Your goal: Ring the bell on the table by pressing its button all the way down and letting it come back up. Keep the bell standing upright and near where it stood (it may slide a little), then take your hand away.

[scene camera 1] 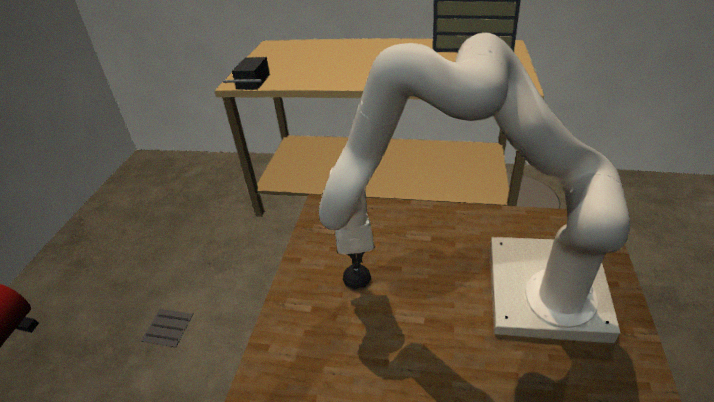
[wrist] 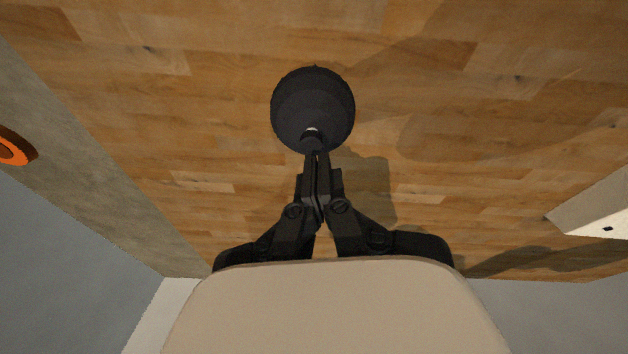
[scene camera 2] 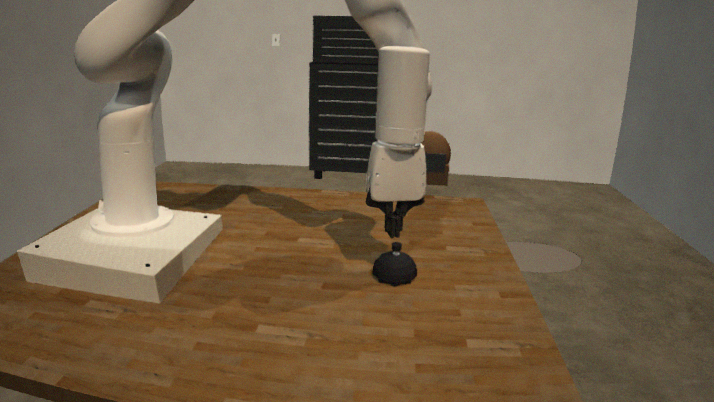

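The black dome-shaped bell (scene camera 1: 357,278) (scene camera 2: 395,270) (wrist: 312,95) stands upright on the wooden table. Its small button (scene camera 2: 396,247) (wrist: 312,144) sticks up from the top on a light stem. My gripper (scene camera 1: 356,266) (scene camera 2: 394,235) (wrist: 320,168) is shut, with nothing between its fingers, and points down. In the second scene view the fingertips are a little above the button, with a narrow gap between them. In the wrist view the tips meet the near edge of the button in the picture. In the first scene view the fingers hide the button.
The white base plate (scene camera 1: 555,330) (scene camera 2: 90,280) of the arm lies on the wooden table (scene camera 1: 300,350) (scene camera 2: 280,350) (wrist: 150,100), well to one side of the bell. Behind are a workbench (scene camera 1: 320,65) with a black box (scene camera 1: 250,72), and a black drawer cabinet (scene camera 2: 342,117).
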